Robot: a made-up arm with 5 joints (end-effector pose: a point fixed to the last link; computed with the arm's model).
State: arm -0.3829 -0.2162 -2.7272 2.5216 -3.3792
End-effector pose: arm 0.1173 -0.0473 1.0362 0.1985 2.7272 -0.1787
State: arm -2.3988 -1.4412 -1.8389 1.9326 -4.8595
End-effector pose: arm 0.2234 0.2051 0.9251 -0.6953 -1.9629 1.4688
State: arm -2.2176 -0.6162 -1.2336 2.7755 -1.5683
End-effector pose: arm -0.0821 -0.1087 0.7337 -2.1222 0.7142 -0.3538
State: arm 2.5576 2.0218 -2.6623 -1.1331 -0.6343
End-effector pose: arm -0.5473 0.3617 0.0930 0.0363 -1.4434 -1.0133
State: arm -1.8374 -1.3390 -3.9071 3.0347 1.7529
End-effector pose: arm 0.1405 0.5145 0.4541 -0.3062 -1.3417 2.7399
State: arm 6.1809 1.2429 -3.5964 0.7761 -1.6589
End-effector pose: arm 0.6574 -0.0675 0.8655 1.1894 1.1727 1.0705
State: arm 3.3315 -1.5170 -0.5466 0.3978 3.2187
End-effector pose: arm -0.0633 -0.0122 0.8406 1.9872 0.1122 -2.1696
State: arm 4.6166 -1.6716 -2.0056 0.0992 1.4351
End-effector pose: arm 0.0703 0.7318 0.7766 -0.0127 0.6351 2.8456
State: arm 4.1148 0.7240 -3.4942 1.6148 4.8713
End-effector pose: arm -0.2711 -0.3984 1.0176 1.8561 -0.7376 -0.2833
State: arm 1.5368 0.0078 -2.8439 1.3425 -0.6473
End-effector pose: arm 0.0079 0.2326 1.1958 -0.9009 -1.7357 -1.6341
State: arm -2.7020 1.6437 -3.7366 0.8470 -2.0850
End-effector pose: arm -0.6802 -0.3199 0.6223 1.9604 -0.6247 -1.0834
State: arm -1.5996 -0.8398 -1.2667 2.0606 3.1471
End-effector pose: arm -0.0048 -0.1654 0.8042 2.2359 2.1604 -0.0511
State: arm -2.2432 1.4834 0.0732 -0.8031 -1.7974
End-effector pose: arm 0.0194 0.0244 0.1262 -2.3703 0.5373 -0.4178
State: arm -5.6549 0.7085 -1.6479 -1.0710 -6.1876
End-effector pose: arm 0.5449 0.3959 0.6214 -1.3731 -0.3746 -2.0970
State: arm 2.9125 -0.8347 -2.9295 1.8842 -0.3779
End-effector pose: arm 0.3756 -0.0876 1.0569 0.0951 -1.2754 -0.5234
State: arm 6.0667 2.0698 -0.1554 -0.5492 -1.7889
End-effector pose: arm -0.1999 0.0440 0.1122 -1.3078 -1.3099 0.8096
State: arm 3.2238 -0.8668 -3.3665 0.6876 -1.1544
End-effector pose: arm 0.7078 0.0583 0.8442 -0.2457 0.3454 -1.0570
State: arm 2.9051 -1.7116 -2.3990 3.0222 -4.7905
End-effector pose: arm 0.5028 -0.1212 0.5887 -1.6323 -1.3923 0.7629
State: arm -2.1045 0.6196 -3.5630 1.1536 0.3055
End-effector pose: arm -0.1734 -0.2935 1.1347 0.5165 -1.3483 1.1199
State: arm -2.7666 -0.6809 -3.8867 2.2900 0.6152
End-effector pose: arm 0.4584 0.1804 0.8400 -0.1076 -0.8919 0.9258
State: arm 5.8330 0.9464 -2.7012 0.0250 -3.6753
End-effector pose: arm 0.6794 -0.3283 0.8161 -0.0610 1.4604 -0.8099
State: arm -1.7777 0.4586 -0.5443 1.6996 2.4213
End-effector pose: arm -0.0372 -0.1774 0.2364 -0.9607 -1.6446 -1.8864
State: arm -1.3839 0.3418 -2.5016 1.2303 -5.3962
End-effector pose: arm 0.1090 -0.5765 0.9696 1.1079 -2.3819 1.2766
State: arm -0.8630 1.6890 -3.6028 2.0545 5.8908
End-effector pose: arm 0.4645 -0.5429 0.3592 -2.9699 0.7120 0.1742
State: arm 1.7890 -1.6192 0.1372 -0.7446 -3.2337
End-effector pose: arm -0.0142 0.0641 0.6616 -0.8296 0.6052 1.5648
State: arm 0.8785 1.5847 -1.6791 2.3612 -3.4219
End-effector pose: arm 0.1803 0.2175 -0.0013 0.4858 -0.7425 0.5591
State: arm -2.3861 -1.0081 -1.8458 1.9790 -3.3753
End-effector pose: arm 0.0443 0.0417 0.9984 2.3442 1.2642 -1.2034
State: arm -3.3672 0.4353 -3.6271 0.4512 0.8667
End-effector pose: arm -0.0561 0.0129 1.1940 -0.2118 -0.3485 0.6324
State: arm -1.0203 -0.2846 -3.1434 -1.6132 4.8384
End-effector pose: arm -0.1570 0.2558 0.9279 -1.8828 -0.4057 0.4572
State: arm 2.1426 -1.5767 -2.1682 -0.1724 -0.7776
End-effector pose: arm 0.4138 -0.6430 0.7382 0.0975 0.8772 -1.6764
